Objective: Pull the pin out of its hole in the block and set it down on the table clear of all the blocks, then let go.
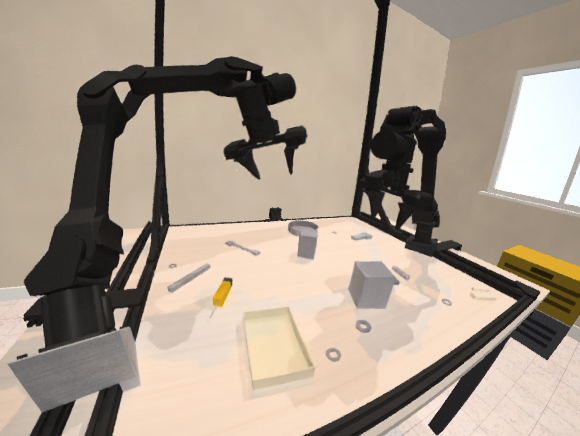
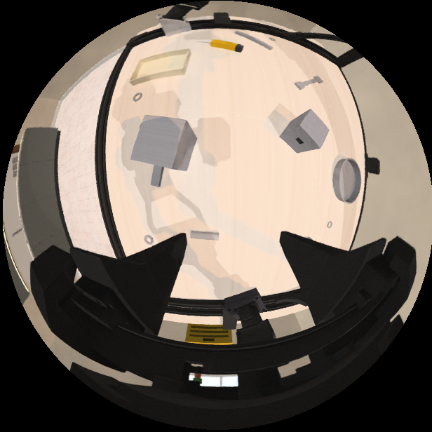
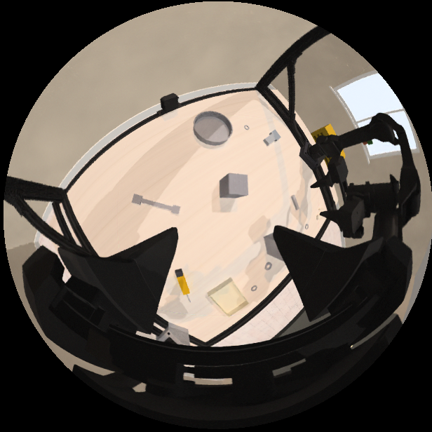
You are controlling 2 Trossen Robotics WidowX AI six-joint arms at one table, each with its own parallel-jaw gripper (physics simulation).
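Places are measured from the left arm's base along level axes (x right, y ahead, z up), in millimetres.
Pixels of known places: left gripper, fingertip midpoint: [image 1: 384, 223]; right gripper, fingertip midpoint: [image 1: 274, 176]; left arm's base at its link origin: [image 1: 422, 240]; right arm's base at its link origin: [image 1: 81, 340].
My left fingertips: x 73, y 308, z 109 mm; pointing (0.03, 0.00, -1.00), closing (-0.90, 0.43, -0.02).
For each thing: its top centre in the pictures, then the offset to it from my left fingertips.
- large grey block at its top centre: [image 1: 374, 268] dx -36, dy +131, dz -62 mm
- grey square pin at its top centre: [image 1: 387, 278] dx -62, dy +105, dz -86 mm
- smaller grey block at its top centre: [image 1: 309, 233] dx +187, dy +62, dz -72 mm
- yellow tray at its top centre: [image 1: 274, 336] dx +22, dy +360, dz -121 mm
- short grey bar at its top centre: [image 1: 401, 270] dx -65, dy -41, dz -126 mm
- yellow screwdriver at its top centre: [image 1: 220, 293] dx +172, dy +364, dz -124 mm
- long bar at its top centre: [image 1: 190, 274] dx +280, dy +378, dz -130 mm
A large grey block [image 1: 371, 286] [image 2: 162, 142] [image 3: 271, 246] stands on the table. The grey square pin [image 2: 157, 176] [image 1: 395, 281] sticks out sideways from its face; its inner end is hidden in the block. A smaller grey block [image 1: 307, 245] [image 2: 312, 127] [image 3: 234, 185] with a dark square hole stands apart. My left gripper [image 1: 391, 224] [image 2: 234, 237] [image 3: 315, 200] is open and empty, above the table beyond the pin's side of the large block. My right gripper [image 1: 275, 176] [image 3: 226, 231] is open and empty, high above the table.
A yellow tray [image 1: 283, 378] lies near the table's front. Nuts lie near the large block, and a short grey bar [image 1: 401, 272] [image 2: 204, 235] beyond the pin. A yellow screwdriver [image 1: 222, 292] and a long bar [image 1: 189, 278] lie at the left; a round dish stands behind the small block.
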